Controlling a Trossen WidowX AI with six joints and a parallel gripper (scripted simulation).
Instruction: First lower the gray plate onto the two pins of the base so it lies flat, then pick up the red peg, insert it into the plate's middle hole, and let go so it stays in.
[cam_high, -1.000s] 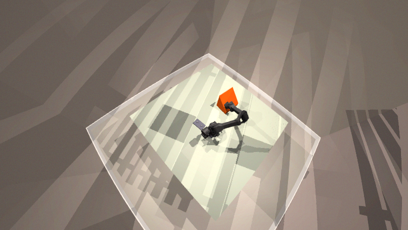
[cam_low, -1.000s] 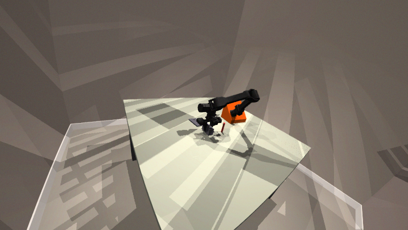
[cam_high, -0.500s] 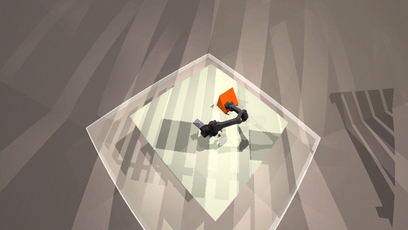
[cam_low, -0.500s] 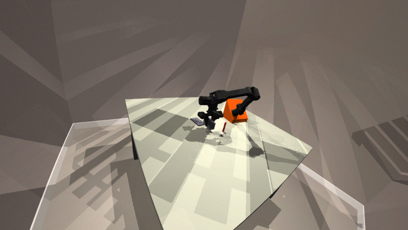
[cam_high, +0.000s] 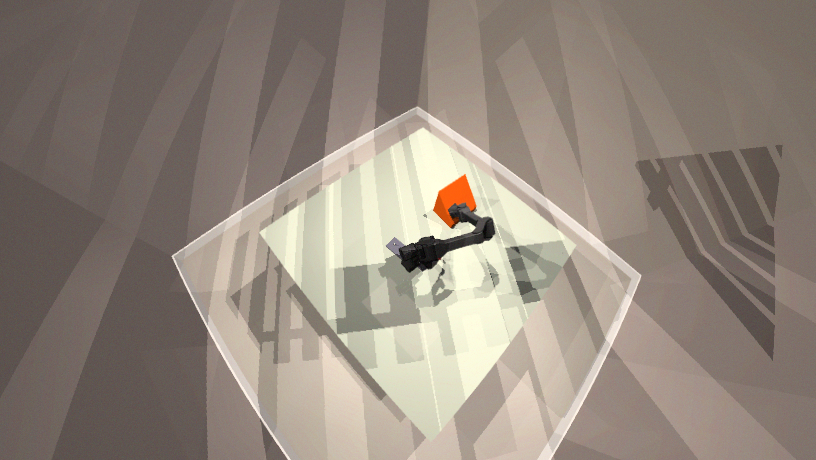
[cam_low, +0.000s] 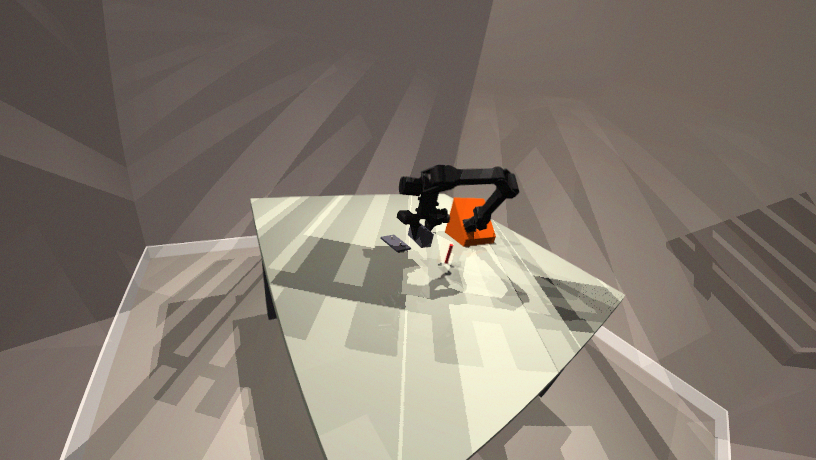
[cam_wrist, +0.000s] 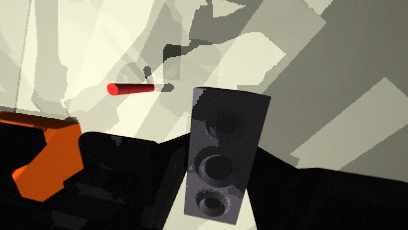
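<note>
Now: the red peg 13 cm behind my gripper tip, 6 cm below it and 4 cm to the left of it. The rest, counted from my gripper tip: gray plate: 3 cm above.
</note>
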